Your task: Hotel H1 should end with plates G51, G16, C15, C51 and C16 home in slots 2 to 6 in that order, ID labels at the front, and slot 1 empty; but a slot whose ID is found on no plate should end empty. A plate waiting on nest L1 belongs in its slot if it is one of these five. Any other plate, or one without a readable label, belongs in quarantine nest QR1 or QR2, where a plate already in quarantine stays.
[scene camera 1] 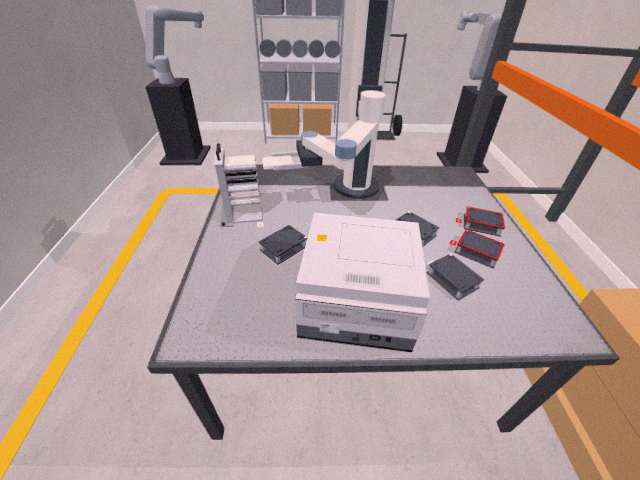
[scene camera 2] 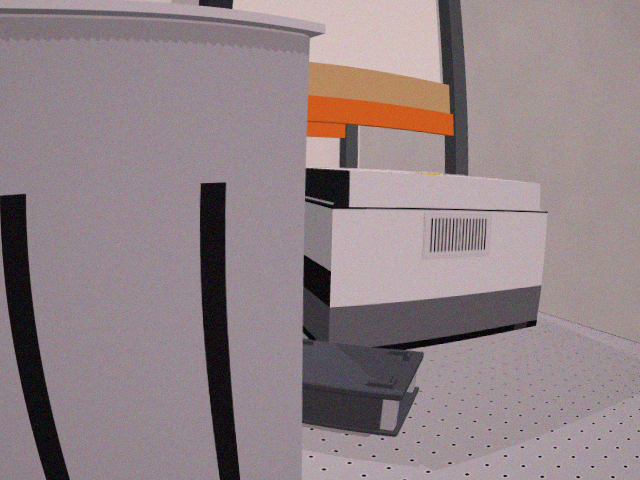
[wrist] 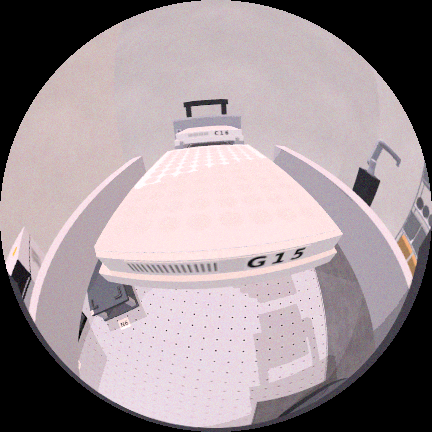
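Where they show: gripper, between the fingertips: [scene camera 1: 272,161] [wrist: 208,157]; arm's base, origin of its link: [scene camera 1: 356,186].
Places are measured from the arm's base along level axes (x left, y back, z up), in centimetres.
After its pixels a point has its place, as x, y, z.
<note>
My gripper [scene camera 1: 284,161] @[-42.0, -25.4, 27.5] [wrist: 208,157] @[-42.0, -25.4, 27.5] is shut on plate G15 [scene camera 1: 279,162] @[-38.8, -26.6, 27.7] [wrist: 225,200] @[-35.8, -23.9, 27.7], holding it level above the table, apart from and right of hotel H1 [scene camera 1: 224,193] @[-62.3, -35.6, 17.6] in scene camera 1. G15's label faces the wrist camera. The hotel holds several plates at different heights. Plate C16 [wrist: 209,134] @[-49.5, -26.3, 28.4] sits near its top, label readable in the wrist view; the labels below are hidden. Two red-rimmed dark nests [scene camera 1: 484,219] @[54.4, -38.5, 6.3] [scene camera 1: 480,246] @[44.8, -57.1, 6.3], with unreadable red tags, stand at the table's right. I cannot tell which nest is L1.
A large white instrument [scene camera 1: 361,258] @[-10.1, -84.0, 25.4] [scene camera 2: 439,248] @[-26.3, -73.6, 15.5] stands mid-table. Dark nests [scene camera 1: 283,242] @[-36.4, -54.6, 6.3] [scene camera 1: 419,227] @[22.4, -44.5, 6.2] [scene camera 1: 455,276] @[28.3, -73.8, 6.3] [scene camera 2: 361,366] @[-38.5, -54.3, 6.3] stand around it; the wrist view shows one dark nest [wrist: 107,298] @[-32.8, -47.9, 6.3] with tag N6 [wrist: 124,323] @[-29.0, -45.1, 1.3]. A grey panel [scene camera 2: 129,232] @[-64.9, -29.5, 24.2] blocks scene camera 2's left half.
</note>
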